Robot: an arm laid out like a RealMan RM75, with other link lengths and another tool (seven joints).
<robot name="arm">
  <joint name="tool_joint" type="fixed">
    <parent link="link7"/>
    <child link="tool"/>
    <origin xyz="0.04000 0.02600 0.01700" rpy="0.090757 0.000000 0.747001"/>
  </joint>
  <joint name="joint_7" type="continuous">
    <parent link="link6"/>
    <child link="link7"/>
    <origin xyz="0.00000 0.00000 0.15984"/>
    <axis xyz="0 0 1"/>
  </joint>
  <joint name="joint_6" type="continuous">
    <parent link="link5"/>
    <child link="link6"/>
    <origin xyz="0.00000 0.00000 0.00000"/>
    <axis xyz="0 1 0"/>
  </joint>
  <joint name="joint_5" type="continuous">
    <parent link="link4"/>
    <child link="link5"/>
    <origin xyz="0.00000 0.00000 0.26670"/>
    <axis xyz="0 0 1"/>
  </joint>
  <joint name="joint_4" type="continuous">
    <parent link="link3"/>
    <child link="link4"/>
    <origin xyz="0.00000 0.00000 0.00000"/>
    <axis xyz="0 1 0"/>
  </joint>
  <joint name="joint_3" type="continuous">
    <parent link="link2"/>
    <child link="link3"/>
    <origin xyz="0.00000 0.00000 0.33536"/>
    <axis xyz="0 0 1"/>
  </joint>
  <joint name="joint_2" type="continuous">
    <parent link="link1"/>
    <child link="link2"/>
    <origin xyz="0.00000 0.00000 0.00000"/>
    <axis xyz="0 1 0"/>
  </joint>
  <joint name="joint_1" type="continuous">
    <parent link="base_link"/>
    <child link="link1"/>
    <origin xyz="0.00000 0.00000 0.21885"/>
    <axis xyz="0 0 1"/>
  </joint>
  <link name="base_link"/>
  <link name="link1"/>
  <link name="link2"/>
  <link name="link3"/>
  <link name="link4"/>
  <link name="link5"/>
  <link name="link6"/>
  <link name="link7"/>
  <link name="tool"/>
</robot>
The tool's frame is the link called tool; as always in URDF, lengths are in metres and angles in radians. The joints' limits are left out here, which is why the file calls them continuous.
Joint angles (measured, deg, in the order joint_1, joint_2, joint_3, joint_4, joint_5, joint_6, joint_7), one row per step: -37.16, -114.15, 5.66, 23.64, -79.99, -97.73, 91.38; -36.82, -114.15, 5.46, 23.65, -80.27, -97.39, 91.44; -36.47, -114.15, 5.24, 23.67, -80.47, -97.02, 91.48; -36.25, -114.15, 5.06, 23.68, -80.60, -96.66, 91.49; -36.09, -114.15, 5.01, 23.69, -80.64, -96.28, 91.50; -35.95, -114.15, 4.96, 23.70, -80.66, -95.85, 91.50; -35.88, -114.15, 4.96, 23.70, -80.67, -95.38, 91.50; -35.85, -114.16, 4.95, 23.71, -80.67, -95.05, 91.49; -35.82, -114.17, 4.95, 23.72, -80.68, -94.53, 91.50; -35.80, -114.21, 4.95, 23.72, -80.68, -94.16, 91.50; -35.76, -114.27, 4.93, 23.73, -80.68, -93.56, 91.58; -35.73, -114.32, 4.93, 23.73, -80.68, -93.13, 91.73
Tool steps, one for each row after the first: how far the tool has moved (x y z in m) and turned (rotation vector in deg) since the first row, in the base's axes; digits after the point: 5 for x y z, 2 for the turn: -0.00366, -0.00098, 0.00137, 0.46, -0.17, 0.74; -0.00751, -0.00198, 0.00260, 0.88, -0.30, 1.53; -0.01025, -0.00233, 0.00348, 1.18, -0.39, 2.17; -0.01233, -0.00227, 0.00370, 1.32, -0.35, 2.71; -0.01435, -0.00199, 0.00385, 1.44, -0.29, 3.29; -0.01581, -0.00122, 0.00379, 1.51, -0.20, 3.81; -0.01670, -0.00059, 0.00370, 1.56, -0.15, 4.17; -0.01793, 0.00048, 0.00357, 1.66, -0.04, 4.70; -0.01874, 0.00120, 0.00313, 1.69, 0.00, 5.08; -0.02014, 0.00227, 0.00252, 1.81, 0.13, 5.69; -0.02109, 0.00297, 0.00191, 1.95, 0.28, 6.10
